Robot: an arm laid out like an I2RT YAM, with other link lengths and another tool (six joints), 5 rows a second.
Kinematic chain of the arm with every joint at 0, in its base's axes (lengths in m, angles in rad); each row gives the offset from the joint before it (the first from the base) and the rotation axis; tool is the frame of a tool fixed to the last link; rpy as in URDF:
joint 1: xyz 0 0 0.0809 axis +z
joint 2: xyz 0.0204 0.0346 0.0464 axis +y
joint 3: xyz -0.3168 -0.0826 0 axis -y
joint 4: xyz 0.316 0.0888 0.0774 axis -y
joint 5: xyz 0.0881 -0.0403 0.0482 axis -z
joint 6: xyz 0.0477 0 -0.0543 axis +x
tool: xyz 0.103 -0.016 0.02 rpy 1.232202 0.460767 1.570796
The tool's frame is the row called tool.
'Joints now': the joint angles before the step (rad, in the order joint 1, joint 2, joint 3, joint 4, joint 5, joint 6). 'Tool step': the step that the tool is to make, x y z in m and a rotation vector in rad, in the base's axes. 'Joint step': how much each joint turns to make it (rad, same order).
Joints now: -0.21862 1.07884 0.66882 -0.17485 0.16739 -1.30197
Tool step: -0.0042 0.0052 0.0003 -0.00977 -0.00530 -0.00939
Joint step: 0.02347 -0.02223 -0.01526 -0.00181 0.03211 0.01118
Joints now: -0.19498 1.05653 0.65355 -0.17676 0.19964 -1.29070
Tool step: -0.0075 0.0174 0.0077 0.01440 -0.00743 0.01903
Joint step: 0.04894 -0.04785 -0.00082 -0.04834 0.01654 0.02997
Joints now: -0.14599 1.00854 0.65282 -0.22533 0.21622 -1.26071
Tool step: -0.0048 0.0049 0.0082 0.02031 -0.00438 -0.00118
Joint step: 0.01240 -0.02456 0.01523 -0.04372 -0.00007 0.02537
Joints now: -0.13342 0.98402 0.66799 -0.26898 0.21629 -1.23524
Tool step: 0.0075 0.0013 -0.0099 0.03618 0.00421 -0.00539
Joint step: 0.00284 0.03790 -0.00336 0.02510 -0.01291 0.03464
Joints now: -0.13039 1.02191 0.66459 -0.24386 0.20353 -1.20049
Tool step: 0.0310 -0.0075 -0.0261 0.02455 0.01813 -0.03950
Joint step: 0.00155 0.15480 0.02029 0.10430 0.02078 0.04265
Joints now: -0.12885 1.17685 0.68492 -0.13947 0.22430 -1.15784
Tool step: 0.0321 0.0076 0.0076 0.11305 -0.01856 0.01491
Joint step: 0.00498 0.10514 0.10094 -0.00786 -0.07617 0.08759
